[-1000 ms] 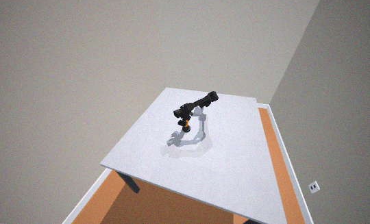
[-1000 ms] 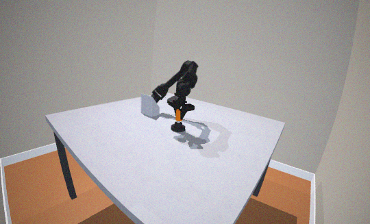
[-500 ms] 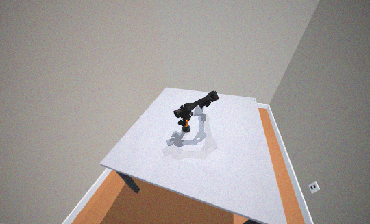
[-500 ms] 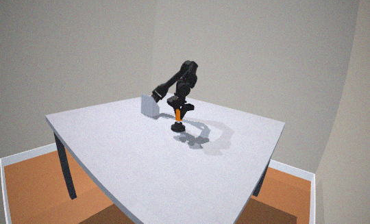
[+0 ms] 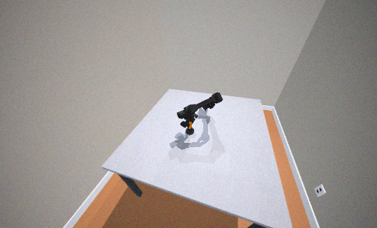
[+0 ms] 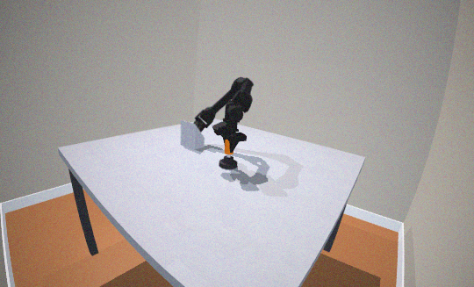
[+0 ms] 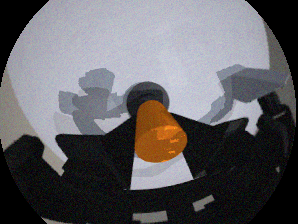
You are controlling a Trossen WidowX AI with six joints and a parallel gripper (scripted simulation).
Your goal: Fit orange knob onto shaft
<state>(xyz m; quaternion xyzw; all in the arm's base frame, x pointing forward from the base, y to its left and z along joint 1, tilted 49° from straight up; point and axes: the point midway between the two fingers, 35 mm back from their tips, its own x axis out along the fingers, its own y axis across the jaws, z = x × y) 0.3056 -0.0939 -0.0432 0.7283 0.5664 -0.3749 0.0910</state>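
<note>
Right now my gripper tip is 3 cm below the orange knob. The rest, counted from my gripper tip: round pedestal (4 cm below).
</note>
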